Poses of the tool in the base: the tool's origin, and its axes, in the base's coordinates. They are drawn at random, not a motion.
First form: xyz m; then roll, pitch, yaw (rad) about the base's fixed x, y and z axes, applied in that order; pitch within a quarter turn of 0, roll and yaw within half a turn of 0.
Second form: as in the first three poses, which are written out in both.
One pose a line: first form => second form
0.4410, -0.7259, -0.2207, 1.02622, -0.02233, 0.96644 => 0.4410, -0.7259, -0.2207, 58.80, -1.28, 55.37
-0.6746, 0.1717, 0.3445, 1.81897, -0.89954, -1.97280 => -0.6746, 0.1717, 0.3445, 104.22, -51.54, -113.03
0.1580, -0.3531, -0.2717, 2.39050, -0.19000, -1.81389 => 0.1580, -0.3531, -0.2717, 136.97, -10.89, -103.93
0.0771, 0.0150, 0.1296, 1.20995, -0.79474, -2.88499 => 0.0771, 0.0150, 0.1296, 69.33, -45.54, -165.30
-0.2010, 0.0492, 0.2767, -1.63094, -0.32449, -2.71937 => -0.2010, 0.0492, 0.2767, -93.45, -18.59, -155.81
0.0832, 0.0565, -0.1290, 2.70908, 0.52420, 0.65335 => 0.0832, 0.0565, -0.1290, 155.22, 30.03, 37.43
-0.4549, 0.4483, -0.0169, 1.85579, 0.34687, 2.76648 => -0.4549, 0.4483, -0.0169, 106.33, 19.87, 158.51
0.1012, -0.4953, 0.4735, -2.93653, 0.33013, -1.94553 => 0.1012, -0.4953, 0.4735, -168.25, 18.92, -111.47
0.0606, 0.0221, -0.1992, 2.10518, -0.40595, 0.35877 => 0.0606, 0.0221, -0.1992, 120.62, -23.26, 20.56
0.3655, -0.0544, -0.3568, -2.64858, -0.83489, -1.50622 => 0.3655, -0.0544, -0.3568, -151.75, -47.84, -86.30
